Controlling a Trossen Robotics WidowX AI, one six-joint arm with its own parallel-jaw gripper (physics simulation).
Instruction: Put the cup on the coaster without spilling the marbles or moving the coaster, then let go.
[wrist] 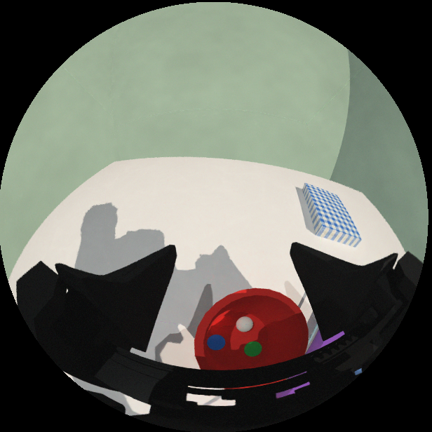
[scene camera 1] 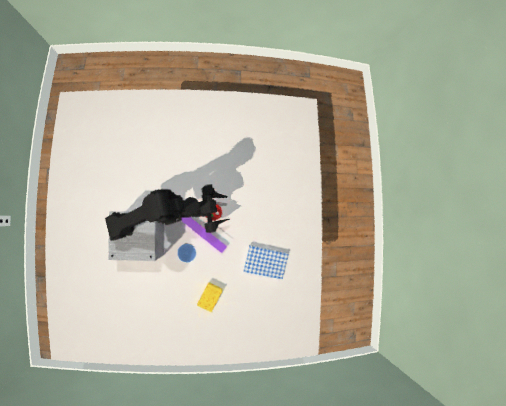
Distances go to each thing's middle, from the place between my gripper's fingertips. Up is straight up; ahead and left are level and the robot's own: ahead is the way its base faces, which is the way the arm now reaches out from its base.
My hand is 6 cm past the red cup (wrist: 278, 324), 4 cm above it and 1 cm to the left of it.
